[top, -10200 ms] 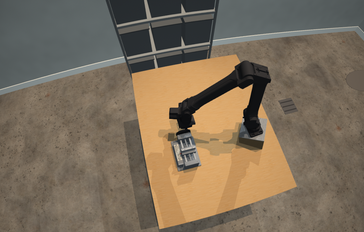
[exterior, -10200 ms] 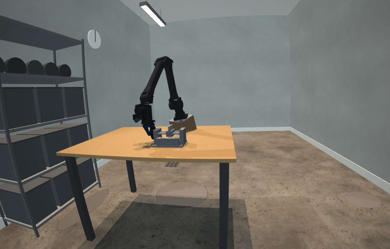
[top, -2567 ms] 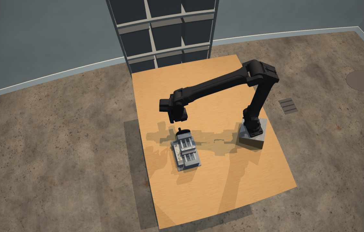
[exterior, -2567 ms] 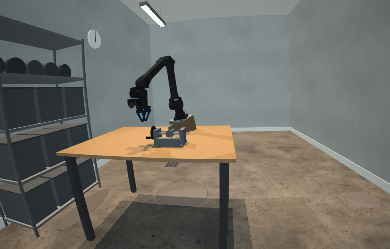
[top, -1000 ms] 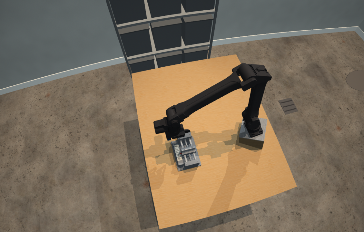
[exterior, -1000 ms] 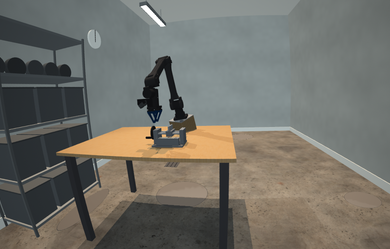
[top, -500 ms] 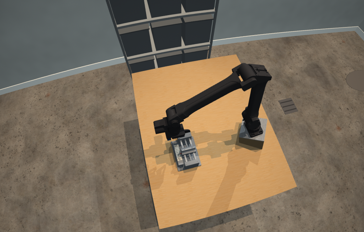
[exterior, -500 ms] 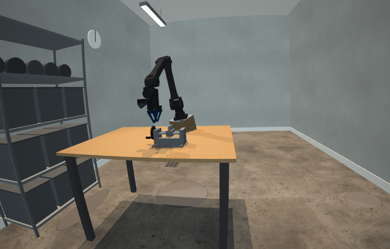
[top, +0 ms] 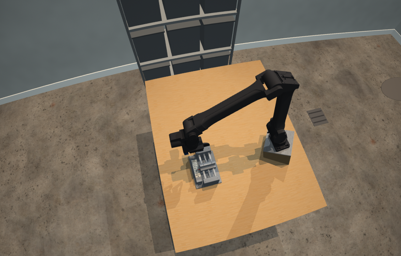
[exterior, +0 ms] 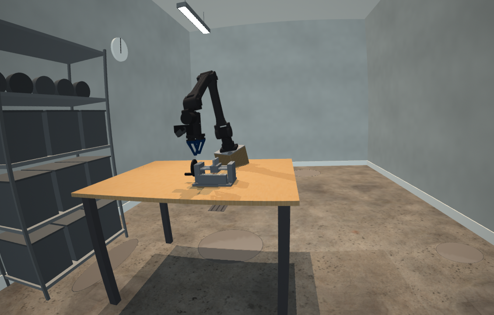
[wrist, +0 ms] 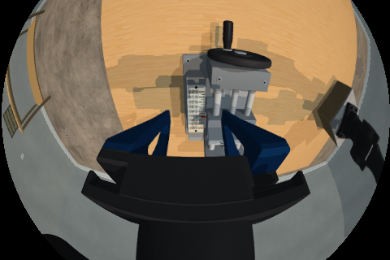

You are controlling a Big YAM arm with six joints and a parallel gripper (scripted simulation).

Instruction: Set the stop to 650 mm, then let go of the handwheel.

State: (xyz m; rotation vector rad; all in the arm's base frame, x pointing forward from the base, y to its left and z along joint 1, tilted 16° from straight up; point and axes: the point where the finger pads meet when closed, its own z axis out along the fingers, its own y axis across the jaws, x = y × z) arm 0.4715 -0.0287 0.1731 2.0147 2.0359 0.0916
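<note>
The black handwheel lies 110 mm below my hand, 60 mm to the right of it and 50 mm behind it. From my hand the other things lie so: grey stop fixture: 70 mm to the left, 70 mm below, 50 mm behind; then handwheel handle: 120 mm below, 80 mm to the right, 50 mm behind.
</note>
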